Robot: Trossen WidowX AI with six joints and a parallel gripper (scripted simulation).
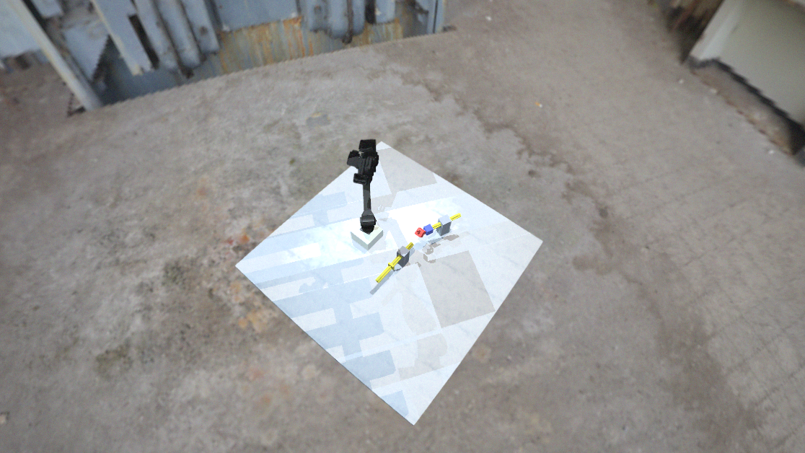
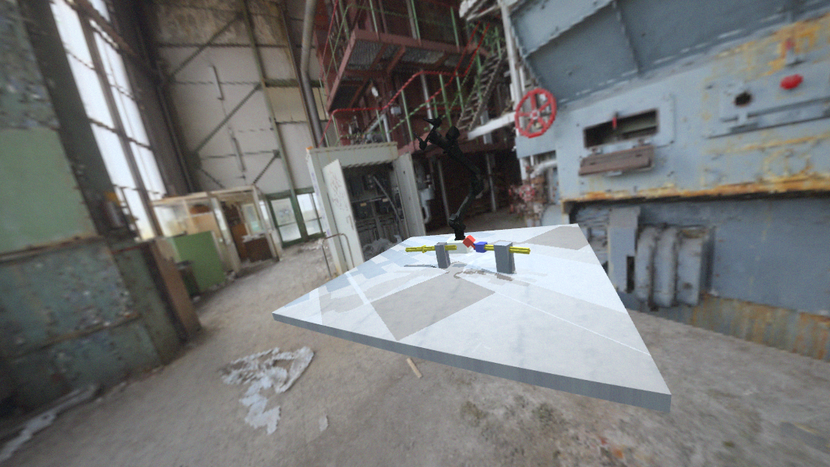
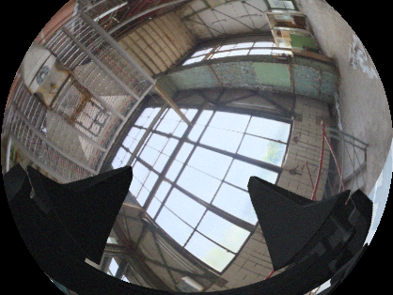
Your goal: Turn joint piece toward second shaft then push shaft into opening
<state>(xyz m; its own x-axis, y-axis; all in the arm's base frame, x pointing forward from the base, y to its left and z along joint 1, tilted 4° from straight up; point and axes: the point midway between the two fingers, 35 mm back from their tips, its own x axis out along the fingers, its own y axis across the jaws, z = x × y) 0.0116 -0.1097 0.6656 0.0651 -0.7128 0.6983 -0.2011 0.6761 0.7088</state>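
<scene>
Now: the red joint piece 640 mm below my gripper tip, 240 mm ahead of it and 210 mm to the left of it.
</scene>
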